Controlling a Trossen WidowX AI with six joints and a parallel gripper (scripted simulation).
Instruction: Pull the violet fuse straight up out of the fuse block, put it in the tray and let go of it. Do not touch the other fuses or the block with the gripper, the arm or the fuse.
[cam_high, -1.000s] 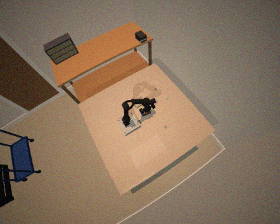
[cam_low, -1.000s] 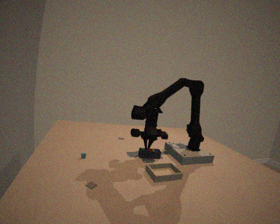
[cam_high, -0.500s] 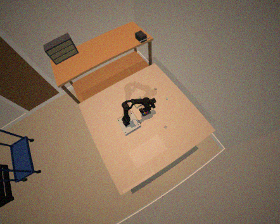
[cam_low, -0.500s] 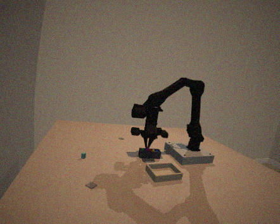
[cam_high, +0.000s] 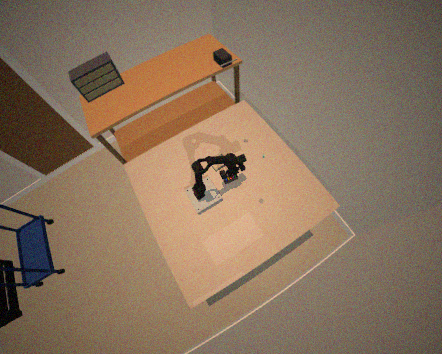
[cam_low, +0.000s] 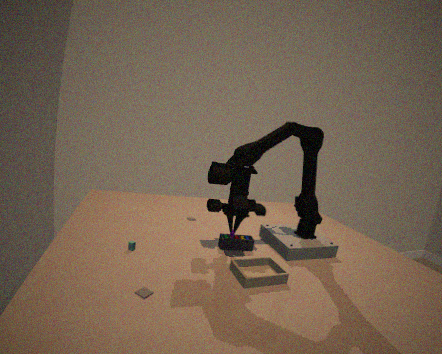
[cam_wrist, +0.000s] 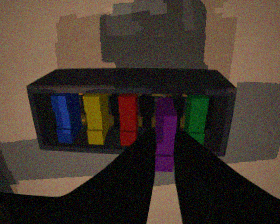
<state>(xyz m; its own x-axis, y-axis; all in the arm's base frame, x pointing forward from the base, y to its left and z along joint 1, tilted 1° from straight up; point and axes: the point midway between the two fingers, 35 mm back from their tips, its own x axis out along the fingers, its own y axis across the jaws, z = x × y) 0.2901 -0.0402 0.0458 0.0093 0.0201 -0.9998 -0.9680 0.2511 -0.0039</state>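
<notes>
Now: the square tray 180 mm to the left of my gripper tip and 50 mm below it. The rest, counted from my gripper tip: teal cube 320 mm ahead, 40 mm below, 10 mm to the right.
</notes>
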